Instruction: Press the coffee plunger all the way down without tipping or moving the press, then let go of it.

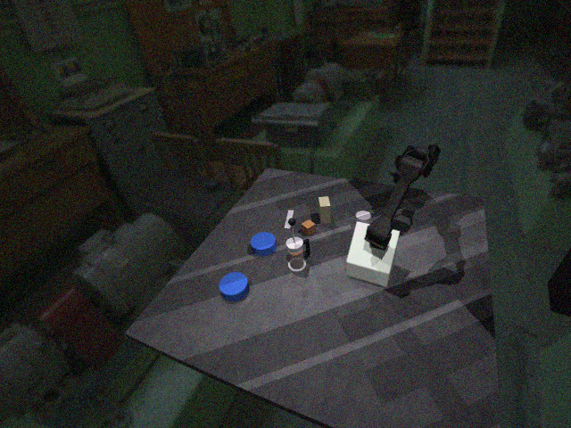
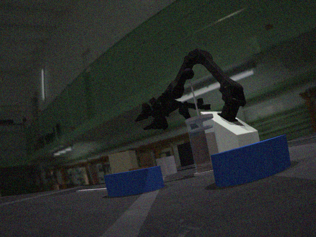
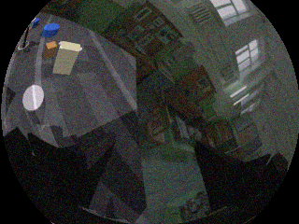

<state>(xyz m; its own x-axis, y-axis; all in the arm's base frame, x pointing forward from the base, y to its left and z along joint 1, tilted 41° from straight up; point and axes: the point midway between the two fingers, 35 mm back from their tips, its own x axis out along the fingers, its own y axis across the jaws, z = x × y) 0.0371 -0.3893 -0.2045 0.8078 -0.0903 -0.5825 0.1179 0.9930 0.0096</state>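
My gripper tip is now 25 cm short of the coffee press, 55 cm to the right of it and 12 cm above it.
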